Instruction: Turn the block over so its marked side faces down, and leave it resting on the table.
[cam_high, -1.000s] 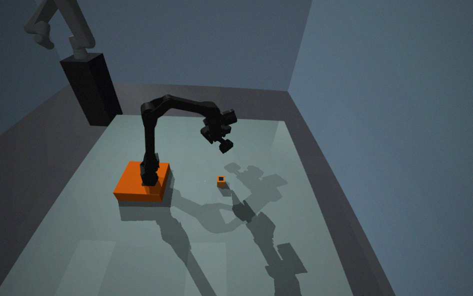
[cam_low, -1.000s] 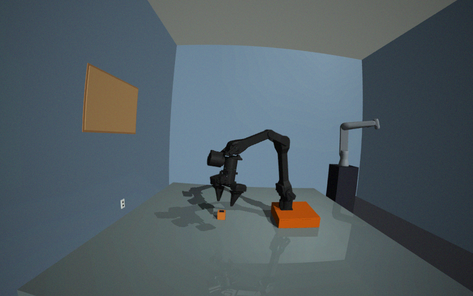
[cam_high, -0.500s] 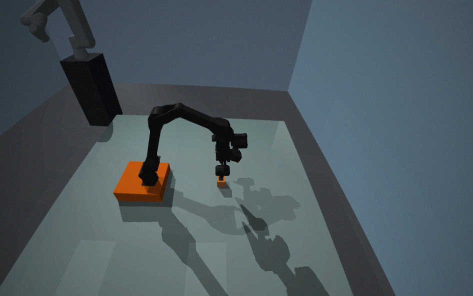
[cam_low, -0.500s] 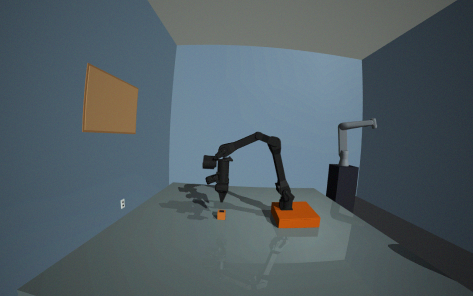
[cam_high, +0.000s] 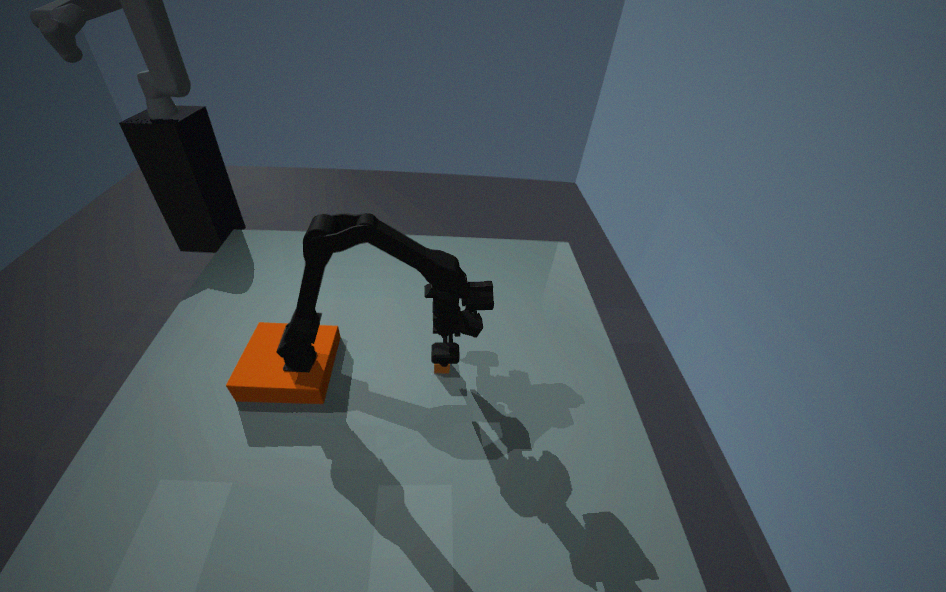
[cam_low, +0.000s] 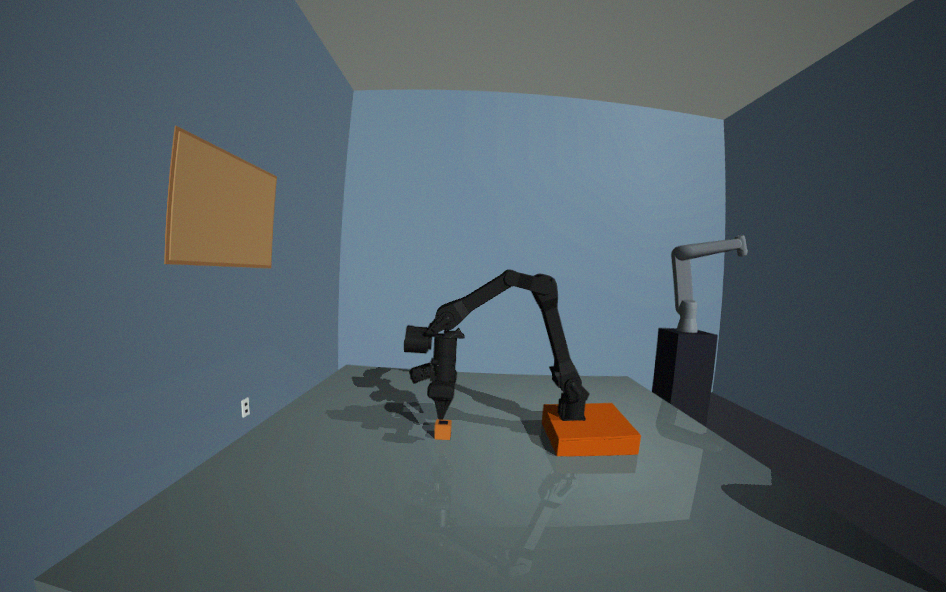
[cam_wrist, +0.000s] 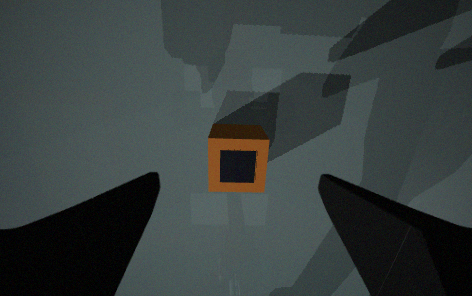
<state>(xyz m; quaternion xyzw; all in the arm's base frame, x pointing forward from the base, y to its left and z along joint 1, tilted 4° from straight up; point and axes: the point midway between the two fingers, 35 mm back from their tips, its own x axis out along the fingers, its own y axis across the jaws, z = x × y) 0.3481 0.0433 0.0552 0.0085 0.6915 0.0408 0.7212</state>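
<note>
My gripper tip is now 40 mm above the orange block.
</note>
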